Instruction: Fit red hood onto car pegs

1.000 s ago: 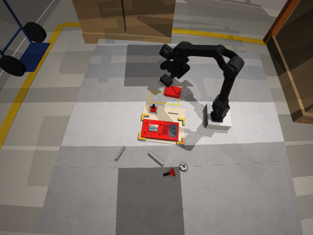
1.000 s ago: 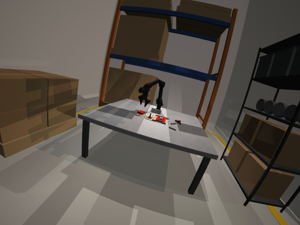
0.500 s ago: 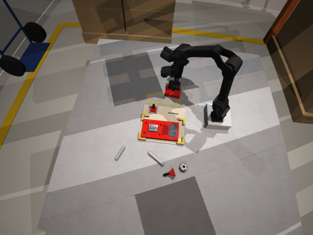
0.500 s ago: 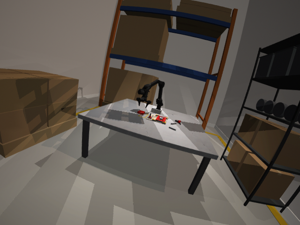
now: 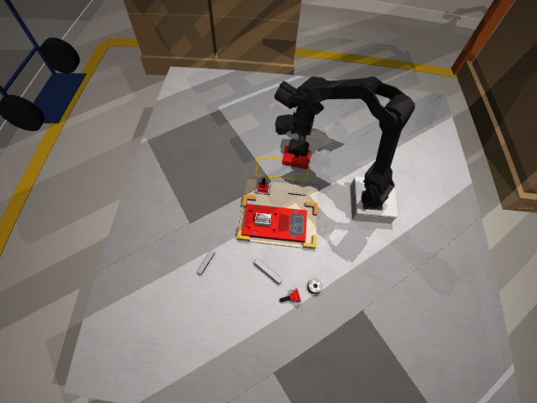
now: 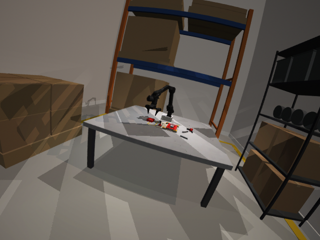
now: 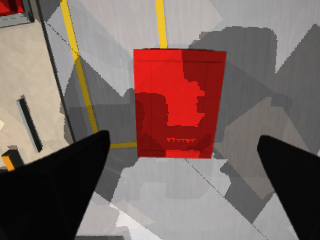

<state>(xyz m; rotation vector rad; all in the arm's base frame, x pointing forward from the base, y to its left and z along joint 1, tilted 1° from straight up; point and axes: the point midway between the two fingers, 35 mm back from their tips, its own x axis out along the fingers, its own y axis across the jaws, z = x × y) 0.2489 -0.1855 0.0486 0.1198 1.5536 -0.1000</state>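
Right now my gripper tip is 6 cm above the red hood. Round my gripper tip: grey engine block (10 cm ahead, 27 cm to the left, 5 cm below).
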